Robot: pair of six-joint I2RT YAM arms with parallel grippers.
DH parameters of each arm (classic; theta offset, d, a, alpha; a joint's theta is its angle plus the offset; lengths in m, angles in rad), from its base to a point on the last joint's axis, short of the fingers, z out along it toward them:
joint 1: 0 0.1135 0.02 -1.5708
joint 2: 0 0 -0.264 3.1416
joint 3: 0.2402 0 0.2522 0
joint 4: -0.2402 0 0.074 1.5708
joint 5: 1.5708 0 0 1.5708
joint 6: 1.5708 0.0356 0 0
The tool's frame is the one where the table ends.
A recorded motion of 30 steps. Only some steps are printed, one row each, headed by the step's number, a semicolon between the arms.
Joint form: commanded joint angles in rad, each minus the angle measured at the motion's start. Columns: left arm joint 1, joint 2, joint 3, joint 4, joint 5, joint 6; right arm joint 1, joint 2, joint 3, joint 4, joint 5, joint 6.
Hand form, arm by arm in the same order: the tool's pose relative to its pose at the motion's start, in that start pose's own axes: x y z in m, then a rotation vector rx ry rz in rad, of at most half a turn. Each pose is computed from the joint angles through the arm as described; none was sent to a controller.
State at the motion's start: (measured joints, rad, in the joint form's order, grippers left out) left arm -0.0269 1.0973 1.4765 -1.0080 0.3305 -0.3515; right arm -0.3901 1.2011 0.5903 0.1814 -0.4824 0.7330
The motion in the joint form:
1: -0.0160 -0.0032 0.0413 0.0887 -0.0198 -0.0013; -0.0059 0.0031 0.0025 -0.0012 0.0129 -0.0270
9: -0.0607 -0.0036 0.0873 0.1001 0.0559 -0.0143; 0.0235 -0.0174 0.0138 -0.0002 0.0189 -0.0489
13: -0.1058 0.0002 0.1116 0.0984 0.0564 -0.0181; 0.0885 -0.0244 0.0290 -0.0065 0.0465 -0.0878
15: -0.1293 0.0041 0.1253 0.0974 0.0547 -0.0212; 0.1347 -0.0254 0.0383 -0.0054 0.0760 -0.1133
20: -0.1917 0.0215 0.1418 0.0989 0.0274 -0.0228; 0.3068 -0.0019 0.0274 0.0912 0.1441 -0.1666
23: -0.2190 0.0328 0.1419 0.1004 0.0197 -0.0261; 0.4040 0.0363 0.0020 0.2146 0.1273 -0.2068
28: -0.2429 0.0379 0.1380 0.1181 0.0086 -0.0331; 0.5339 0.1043 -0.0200 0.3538 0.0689 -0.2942
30: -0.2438 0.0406 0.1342 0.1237 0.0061 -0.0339; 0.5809 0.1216 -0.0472 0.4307 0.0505 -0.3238
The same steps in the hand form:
1: -0.0136 -0.0116 -0.0106 0.0368 -0.1183 0.0488; -0.0016 -0.0014 -0.0001 0.0140 -0.0117 -0.0240
9: -0.0163 -0.0283 -0.0204 0.1602 -0.1194 0.0817; -0.0012 0.0100 -0.0010 -0.0171 -0.0160 -0.0714
13: -0.0160 -0.0385 -0.0234 0.2011 -0.1141 0.1053; 0.0053 0.0249 0.0035 -0.0438 0.0017 -0.1399
15: -0.0161 -0.0437 -0.0247 0.2205 -0.1111 0.1157; 0.0102 0.0346 0.0070 -0.0564 0.0067 -0.1857
20: -0.0150 -0.0544 -0.0205 0.2430 -0.0934 0.1409; 0.0387 0.0629 0.0221 -0.1535 0.0344 -0.3151
23: -0.0137 -0.0585 -0.0155 0.2528 -0.0748 0.1473; 0.0603 0.0764 0.0318 -0.2705 0.0635 -0.4001
28: -0.0131 -0.0626 -0.0123 0.2645 -0.0752 0.1526; 0.0939 0.0931 0.0428 -0.4429 0.1366 -0.5346
30: -0.0133 -0.0625 -0.0103 0.2626 -0.0750 0.1518; 0.1081 0.0967 0.0429 -0.5145 0.1474 -0.5815

